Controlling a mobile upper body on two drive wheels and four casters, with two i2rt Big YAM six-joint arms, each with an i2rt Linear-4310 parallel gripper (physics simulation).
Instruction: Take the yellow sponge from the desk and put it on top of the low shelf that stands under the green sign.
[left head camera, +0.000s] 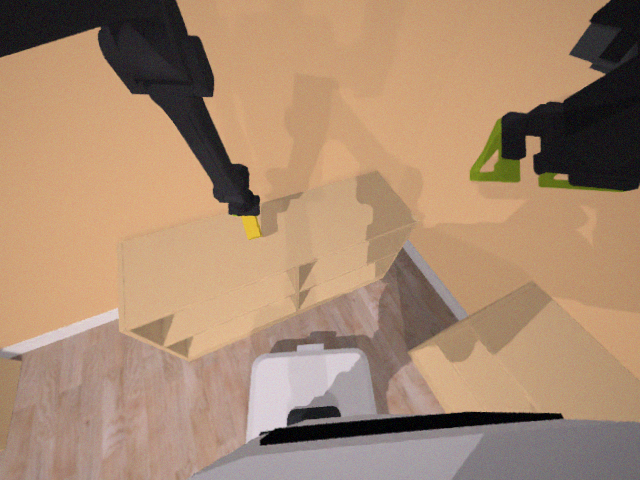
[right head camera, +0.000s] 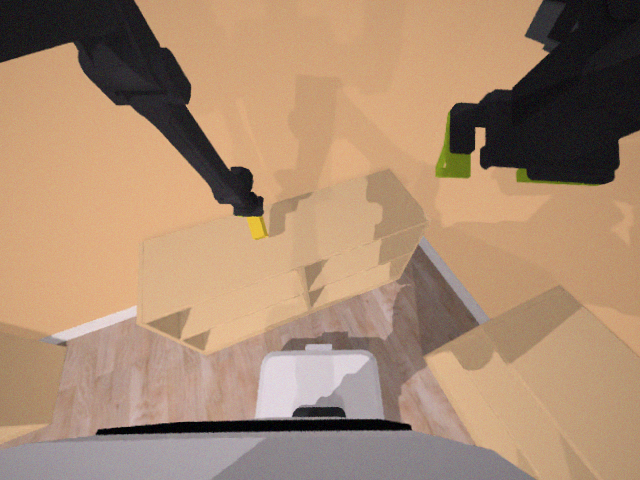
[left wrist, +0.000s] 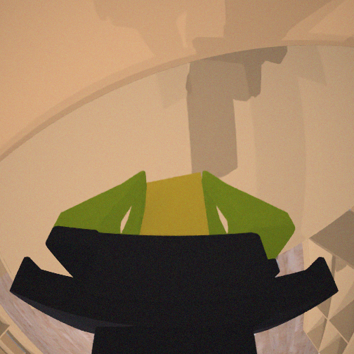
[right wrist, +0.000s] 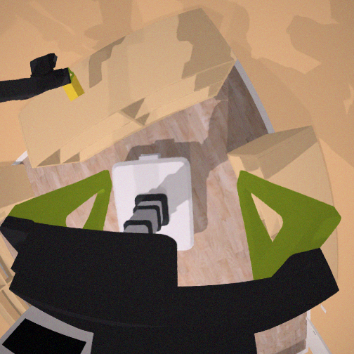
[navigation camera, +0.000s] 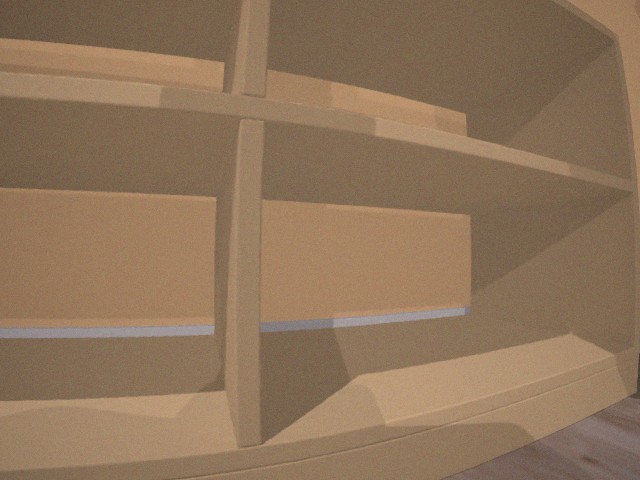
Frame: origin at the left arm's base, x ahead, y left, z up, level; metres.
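Seen in the pictures: left gripper, fingertip midpoint: (left head camera: 249, 210) (right head camera: 255, 211); right gripper, fingertip midpoint: (left head camera: 505, 178) (right head camera: 476, 174).
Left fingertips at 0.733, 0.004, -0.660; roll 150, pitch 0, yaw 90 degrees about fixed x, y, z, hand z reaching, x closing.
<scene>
A point is followed by its place in that frame, as x, y, z.
The yellow sponge (left head camera: 251, 227) {0.647, -0.012, -0.654} (right head camera: 257, 227) {0.648, -0.016, -0.653} (left wrist: 175, 207) (right wrist: 73, 92) is held between the green fingers of my left gripper (left wrist: 173, 178) (right wrist: 69, 74), which is shut on it. It points down over the rear part of the top of the low shelf (left head camera: 196, 258) {0.612, 0.216, -0.800} (right head camera: 206, 258) {0.608, 0.220, -0.800} (left wrist: 120, 135) (right wrist: 150, 65) (navigation camera: 248, 258). The gripper's shadow on the shelf top ends close beside the sponge. Whether the sponge touches the top is unclear. My right gripper (left head camera: 528, 178) (right head camera: 493, 175) {0.333, -0.447, -0.143} (right wrist: 174, 177) is wide open and empty, up at the right. The green sign and the desk do not show.
A second wooden unit (left head camera: 568, 351) {0.206, -1.087, -0.800} (right head camera: 584, 351) {0.245, -1.066, -0.800} (right wrist: 280, 147) stands at the right, and another (right head camera: 25, 372) {0.263, 1.144, -1.223} at the left edge. My white base (left head camera: 273, 382) {0.204, -0.062, -1.150} (right head camera: 284, 382) {0.194, -0.078, -1.150} (right wrist: 130, 175) is in front of the low shelf. A wall is close behind the shelf.
</scene>
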